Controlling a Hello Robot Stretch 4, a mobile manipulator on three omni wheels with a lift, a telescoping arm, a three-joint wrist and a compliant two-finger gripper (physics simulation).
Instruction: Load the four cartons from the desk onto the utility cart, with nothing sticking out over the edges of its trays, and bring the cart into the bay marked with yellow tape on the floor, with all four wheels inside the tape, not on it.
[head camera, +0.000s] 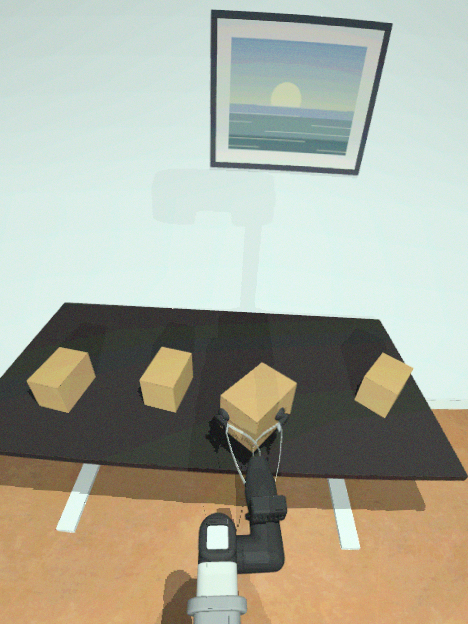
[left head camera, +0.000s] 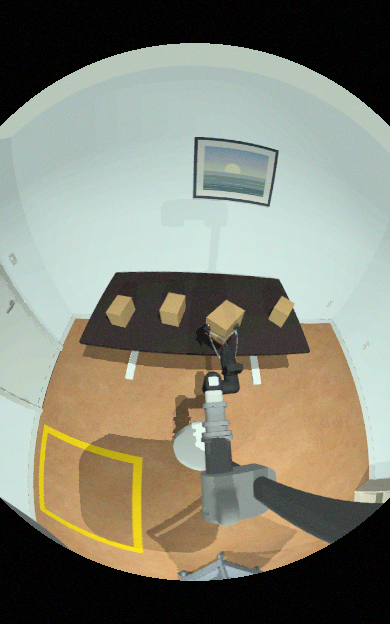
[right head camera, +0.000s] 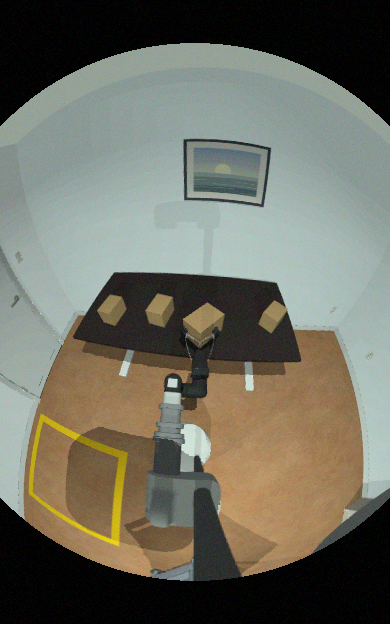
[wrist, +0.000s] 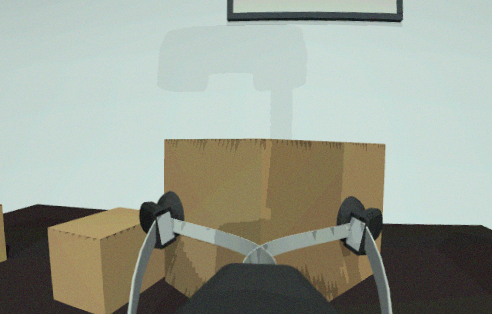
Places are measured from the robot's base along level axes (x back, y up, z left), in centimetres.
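Pixels of known places: robot's base, origin of the base link: (left head camera: 199, 444) (right head camera: 184, 445).
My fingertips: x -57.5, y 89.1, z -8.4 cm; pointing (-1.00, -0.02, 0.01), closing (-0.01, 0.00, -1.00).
Observation:
Ahead of a thing's pixels: the offset from my fingertips to its middle. "pt": to the spot under its first point. Level surfaces: height alone.
My gripper (head camera: 251, 416) (left head camera: 222, 328) (right head camera: 200, 331) (wrist: 259, 213) is shut on a carton @[dy -0.2, dx -1.5, dz -1.8 cm] (head camera: 259, 390) (left head camera: 225, 314) (right head camera: 204, 316) (wrist: 260, 175), a finger pad at each side. It holds this carton upright above the front part of the dark desk @[dy -19.9 cm] (head camera: 322, 443) (left head camera: 165, 340). On the desk stand a far-left carton @[dy -14.0, dx -22.2, dz +59.4 cm] (head camera: 61, 379) (left head camera: 120, 311), a centre-left carton @[dy -14.0, dx -23.0, dz +24.8 cm] (head camera: 166, 379) (left head camera: 173, 309) (wrist: 90, 260) and a right carton @[dy -14.0, dx -20.2, dz -48.4 cm] (head camera: 383, 384) (left head camera: 281, 311). Part of the grey utility cart (left head camera: 222, 562) shows at the bottom of the left head view; its trays are mostly hidden. The yellow tape @[pt dy -91.8, dx +116.7, dz +61.5 cm] (left head camera: 137, 500) (right head camera: 119, 500) marks the bay at lower left.
The desk's pale feet (head camera: 78, 498) (head camera: 345, 519) reach forward on the floor. A wall with a framed picture (head camera: 289, 95) rises behind the desk. A pale box-like object (left head camera: 372, 495) (right head camera: 352, 512) stands at the right edge. A door with a handle (left head camera: 11, 306) is at the left.

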